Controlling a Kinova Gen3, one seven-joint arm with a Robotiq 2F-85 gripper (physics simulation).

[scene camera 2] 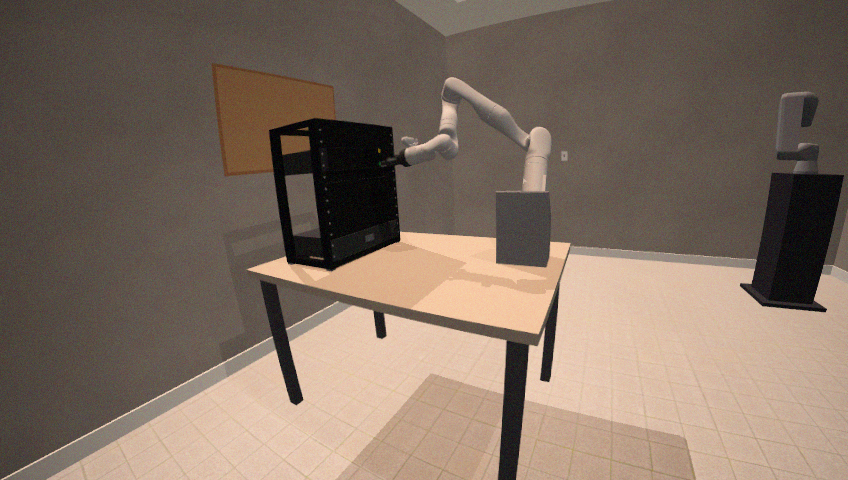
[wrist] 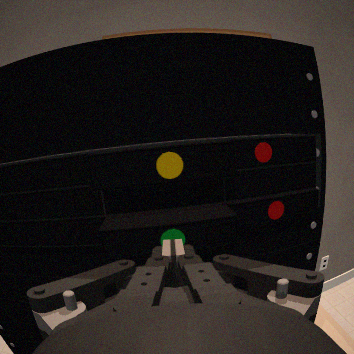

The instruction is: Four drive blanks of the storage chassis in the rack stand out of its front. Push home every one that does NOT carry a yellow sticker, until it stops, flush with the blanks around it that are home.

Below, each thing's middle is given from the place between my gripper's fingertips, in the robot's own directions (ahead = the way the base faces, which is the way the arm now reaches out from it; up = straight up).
Right now my hand is 18 cm short of the black rack (scene camera 2: 357,217), 6 cm to the right of it and 11 cm above it.
